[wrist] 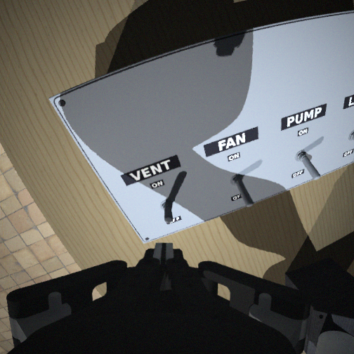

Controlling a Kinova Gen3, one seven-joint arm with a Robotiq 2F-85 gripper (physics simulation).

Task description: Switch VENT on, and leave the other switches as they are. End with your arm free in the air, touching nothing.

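Note:
The VENT lever [168, 213] is in shadow near the panel's lower left corner. It looks shorter than the FAN and PUMP levers and stands at a different angle, apparently tipped to the ON side. Its dark shadow runs up past the ON label. The FAN lever [244, 192] and PUMP lever [309, 166] both lean toward OFF. A fourth lever [352, 135] is cut off at the right edge; its position is unclear. My gripper [163, 254] is shut and empty, below the panel's lower left corner in the view, with a visible gap to the VENT lever.
The pale panel [295, 65] lies on a wooden table [30, 100], partly under the arm's shadow. A tiled floor [25, 230] shows beyond the table edge at the left. A dark block-like object [320, 282] is at the lower right.

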